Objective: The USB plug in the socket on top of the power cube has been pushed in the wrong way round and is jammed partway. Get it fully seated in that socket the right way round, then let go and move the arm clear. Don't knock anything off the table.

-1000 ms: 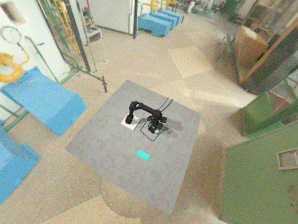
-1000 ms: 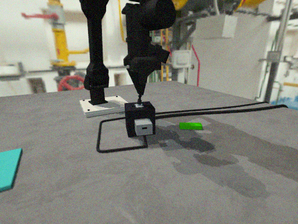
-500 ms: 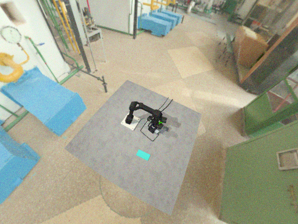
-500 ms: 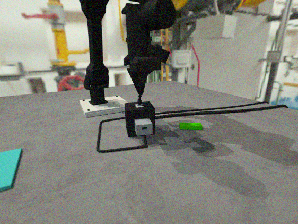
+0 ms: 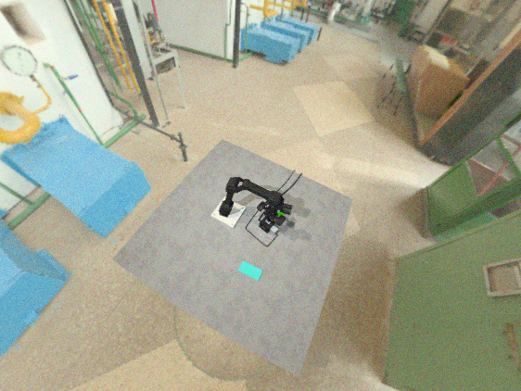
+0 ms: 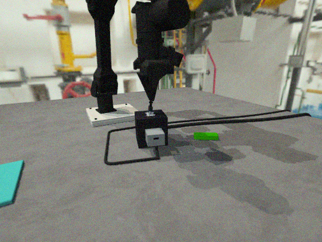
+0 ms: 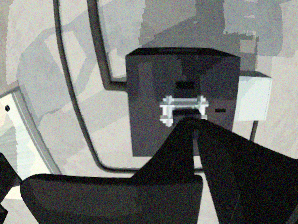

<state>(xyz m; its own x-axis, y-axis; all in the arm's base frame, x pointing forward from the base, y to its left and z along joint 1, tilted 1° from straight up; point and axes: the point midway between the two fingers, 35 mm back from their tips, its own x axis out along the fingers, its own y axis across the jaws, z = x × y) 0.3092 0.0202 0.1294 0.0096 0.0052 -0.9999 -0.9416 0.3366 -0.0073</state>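
The white-rimmed socket lies 1 cm to the right of my gripper tip and 4 cm below it. Round my gripper tip: teal card: 33 cm to the right, 11 cm below; black USB plug: 2 cm below; green block: 7 cm ahead, 13 cm to the left, 11 cm below.
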